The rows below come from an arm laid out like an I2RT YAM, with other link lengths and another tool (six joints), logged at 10 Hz.
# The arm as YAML. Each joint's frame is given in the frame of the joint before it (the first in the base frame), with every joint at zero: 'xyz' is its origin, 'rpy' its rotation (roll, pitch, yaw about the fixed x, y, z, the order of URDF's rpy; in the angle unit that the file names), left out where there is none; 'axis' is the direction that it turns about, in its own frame. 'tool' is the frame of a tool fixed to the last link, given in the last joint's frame.
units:
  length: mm
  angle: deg
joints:
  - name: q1
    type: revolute
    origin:
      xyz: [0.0, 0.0, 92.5]
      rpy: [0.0, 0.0, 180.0]
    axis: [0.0, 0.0, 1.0]
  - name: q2
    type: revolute
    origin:
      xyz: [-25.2, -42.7, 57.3]
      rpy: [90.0, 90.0, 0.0]
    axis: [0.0, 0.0, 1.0]
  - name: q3
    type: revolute
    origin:
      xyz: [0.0, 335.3, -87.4]
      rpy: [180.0, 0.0, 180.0]
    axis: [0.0, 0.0, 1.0]
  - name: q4
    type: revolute
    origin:
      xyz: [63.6, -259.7, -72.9]
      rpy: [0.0, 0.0, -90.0]
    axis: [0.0, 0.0, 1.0]
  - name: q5
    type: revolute
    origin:
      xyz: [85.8, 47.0, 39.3]
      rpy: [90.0, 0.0, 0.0]
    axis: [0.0, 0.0, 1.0]
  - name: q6
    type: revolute
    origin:
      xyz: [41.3, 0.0, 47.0]
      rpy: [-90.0, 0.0, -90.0]
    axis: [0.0, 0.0, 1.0]
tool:
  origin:
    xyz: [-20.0, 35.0, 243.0]
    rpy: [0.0, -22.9, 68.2]
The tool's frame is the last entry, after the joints.
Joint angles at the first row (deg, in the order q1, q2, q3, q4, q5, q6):
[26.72, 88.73, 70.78, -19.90, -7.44, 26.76]
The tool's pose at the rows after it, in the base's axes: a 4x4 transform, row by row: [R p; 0 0 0 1], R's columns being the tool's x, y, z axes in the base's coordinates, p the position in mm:
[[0.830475, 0.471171, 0.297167, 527.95], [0.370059, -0.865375, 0.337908, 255.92], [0.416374, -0.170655, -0.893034, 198.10], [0, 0, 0, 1]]
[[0.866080, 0.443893, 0.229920, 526.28], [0.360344, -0.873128, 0.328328, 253.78], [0.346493, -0.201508, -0.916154, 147.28], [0, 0, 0, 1]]
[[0.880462, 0.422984, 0.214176, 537.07], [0.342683, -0.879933, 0.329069, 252.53], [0.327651, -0.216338, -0.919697, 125.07], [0, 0, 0, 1]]
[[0.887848, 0.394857, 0.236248, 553.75], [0.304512, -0.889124, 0.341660, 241.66], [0.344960, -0.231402, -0.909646, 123.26], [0, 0, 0, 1]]
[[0.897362, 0.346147, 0.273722, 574.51], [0.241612, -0.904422, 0.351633, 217.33], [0.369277, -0.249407, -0.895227, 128.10], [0, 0, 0, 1]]
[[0.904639, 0.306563, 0.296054, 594.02], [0.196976, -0.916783, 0.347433, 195.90], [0.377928, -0.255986, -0.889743, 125.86], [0, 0, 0, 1]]
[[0.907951, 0.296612, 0.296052, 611.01], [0.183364, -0.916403, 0.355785, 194.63], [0.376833, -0.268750, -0.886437, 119.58], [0, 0, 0, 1]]
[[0.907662, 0.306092, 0.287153, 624.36], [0.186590, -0.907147, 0.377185, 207.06], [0.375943, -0.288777, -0.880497, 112.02], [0, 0, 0, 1]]
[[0.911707, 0.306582, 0.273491, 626.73], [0.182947, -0.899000, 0.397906, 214.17], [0.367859, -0.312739, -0.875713, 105.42], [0, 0, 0, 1]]
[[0.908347, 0.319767, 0.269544, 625.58], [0.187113, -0.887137, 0.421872, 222.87], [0.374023, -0.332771, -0.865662, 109.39], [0, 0, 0, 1]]
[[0.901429, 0.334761, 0.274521, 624.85], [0.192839, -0.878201, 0.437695, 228.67], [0.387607, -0.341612, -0.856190, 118.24], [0, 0, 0, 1]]
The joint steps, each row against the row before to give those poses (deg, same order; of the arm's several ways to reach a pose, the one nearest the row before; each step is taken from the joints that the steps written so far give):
[-0.52, 2.69, -4.94, 3.58, -0.90, 0.77]
[-0.53, 3.95, -2.46, 2.39, -0.94, 1.42]
[-0.72, 3.33, -0.09, 2.44, -0.39, 0.83]
[-1.84, 1.39, -0.03, 2.67, -0.55, 0.74]
[-3.06, 0.70, 0.09, 2.38, -0.52, 1.03]
[-2.55, 1.77, 1.03, 1.38, -0.24, 0.33]
[-0.90, 2.98, 2.40, 0.63, -0.77, 0.33]
[0.22, 3.17, 2.45, 0.90, -1.16, 0.56]
[0.06, 1.33, 0.57, 0.61, -1.13, 0.92]
[0.22, -0.09, 0.00, 0.55, -1.27, 0.53]
[0.16, -0.63, 0.00, 0.28, -0.81, 0.06]

